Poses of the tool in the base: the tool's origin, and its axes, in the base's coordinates. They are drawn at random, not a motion.
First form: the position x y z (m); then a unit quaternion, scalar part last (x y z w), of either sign.
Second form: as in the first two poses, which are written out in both.
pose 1, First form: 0.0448 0.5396 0.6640 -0.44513 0.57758 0.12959 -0.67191
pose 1, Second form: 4.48 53.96 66.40 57.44 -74.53 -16.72
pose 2, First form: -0.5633 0.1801 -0.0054 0.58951 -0.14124 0.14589 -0.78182
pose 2, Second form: -56.33 18.01 -0.54 -72.94 17.48 -18.05
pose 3, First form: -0.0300 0.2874 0.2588 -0.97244 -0.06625 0.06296 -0.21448
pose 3, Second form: -3.00 28.74 25.88 154.55 10.53 -10.01
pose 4, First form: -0.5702 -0.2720 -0.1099 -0.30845 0.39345 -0.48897 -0.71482
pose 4, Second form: -57.02 -27.20 -10.99 39.14 -49.93 62.05
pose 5, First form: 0.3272 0.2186 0.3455 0.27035 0.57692 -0.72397 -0.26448
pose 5, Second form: 32.72 21.86 34.55 -41.86 -89.33 112.10
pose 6, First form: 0.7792 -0.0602 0.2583 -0.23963 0.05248 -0.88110 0.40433
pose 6, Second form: 77.92 -6.02 25.83 -34.66 7.59 -127.45
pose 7, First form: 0.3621 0.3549 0.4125 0.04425 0.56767 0.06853 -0.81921
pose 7, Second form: 36.21 35.49 41.25 -5.40 -69.28 -8.36
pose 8, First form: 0.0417 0.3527 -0.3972 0.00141 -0.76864 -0.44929 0.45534
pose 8, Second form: 4.17 35.27 -39.72 0.20 -108.63 -63.50
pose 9, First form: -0.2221 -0.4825 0.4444 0.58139 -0.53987 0.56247 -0.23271
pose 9, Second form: -22.21 -48.25 44.44 -91.52 84.98 -88.54
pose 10, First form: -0.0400 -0.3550 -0.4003 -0.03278 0.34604 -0.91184 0.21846
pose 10, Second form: -4.00 -35.50 -40.03 -5.20 54.88 -144.61
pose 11, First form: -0.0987 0.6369 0.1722 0.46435 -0.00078 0.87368 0.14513
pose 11, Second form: -9.87 63.69 17.22 76.64 -0.13 144.21
